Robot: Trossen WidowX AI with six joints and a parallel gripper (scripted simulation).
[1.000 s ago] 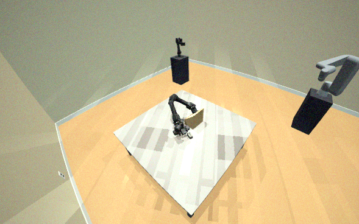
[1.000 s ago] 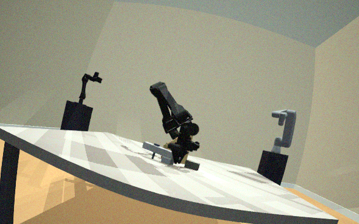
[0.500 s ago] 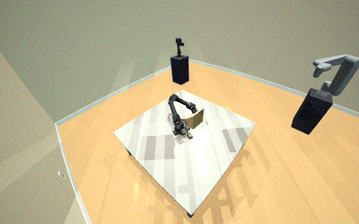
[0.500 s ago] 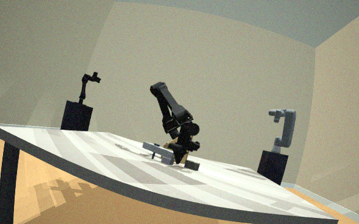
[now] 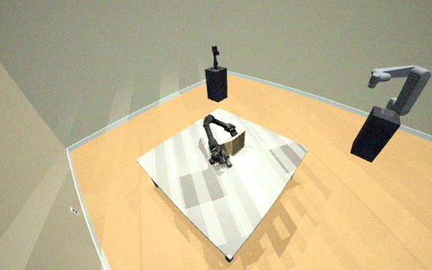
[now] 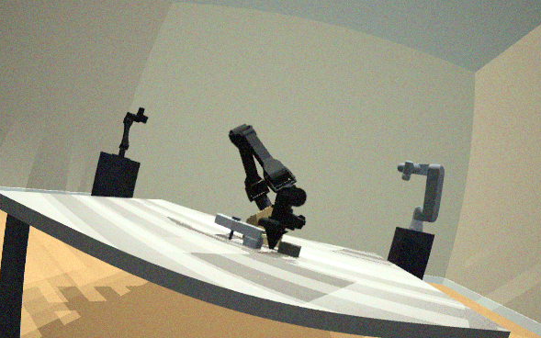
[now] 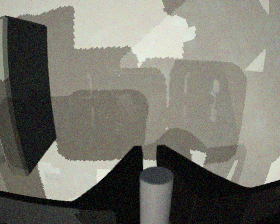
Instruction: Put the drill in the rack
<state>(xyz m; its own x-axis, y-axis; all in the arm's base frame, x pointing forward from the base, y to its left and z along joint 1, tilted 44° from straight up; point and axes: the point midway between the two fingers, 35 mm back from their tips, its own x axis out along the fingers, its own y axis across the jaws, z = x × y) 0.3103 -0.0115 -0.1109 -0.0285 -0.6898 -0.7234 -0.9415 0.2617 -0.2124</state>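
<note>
Now: gripper tip 20 mm past the drill, 50 mm to the left of it and 40 mm below it. From my gripper tip the other things lie so: dark block: 60 mm behind, 60 mm to the left; dark key: 50 mm behind, 150 mm to the right, 40 mm above; grey fixture block: 50 mm behind, 120 mm to the right, 30 mm above.
</note>
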